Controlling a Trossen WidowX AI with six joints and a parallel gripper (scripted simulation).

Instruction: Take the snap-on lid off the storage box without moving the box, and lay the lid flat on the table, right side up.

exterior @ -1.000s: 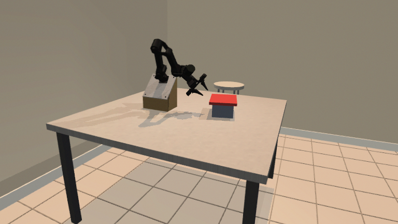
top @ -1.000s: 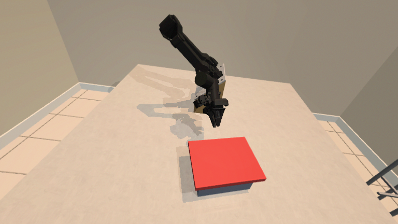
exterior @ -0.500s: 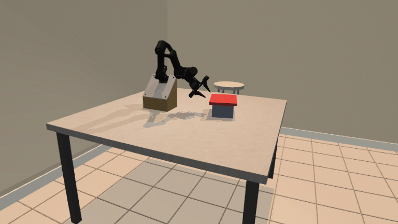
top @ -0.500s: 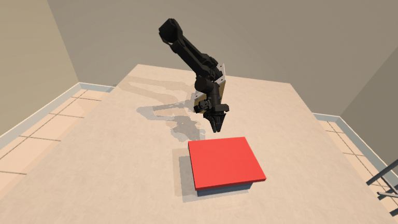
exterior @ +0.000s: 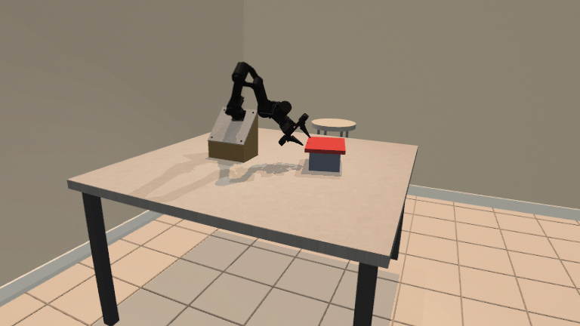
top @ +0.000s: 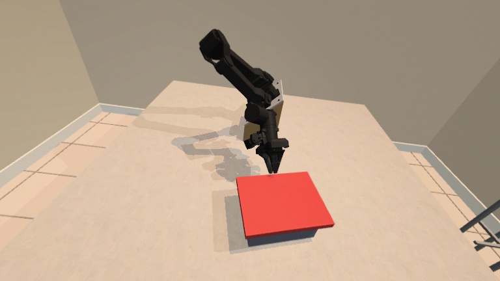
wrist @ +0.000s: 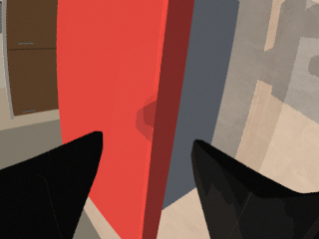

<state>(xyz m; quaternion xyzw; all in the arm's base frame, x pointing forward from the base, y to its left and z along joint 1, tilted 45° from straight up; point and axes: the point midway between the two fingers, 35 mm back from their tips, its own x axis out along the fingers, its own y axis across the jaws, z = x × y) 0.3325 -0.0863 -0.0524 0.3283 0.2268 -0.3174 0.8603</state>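
The red lid lies 90 mm ahead of my gripper tip, 20 mm to the left of it and 10 mm below it. Round my gripper tip: storage box: 90 mm ahead, 60 mm below, 20 mm to the left.
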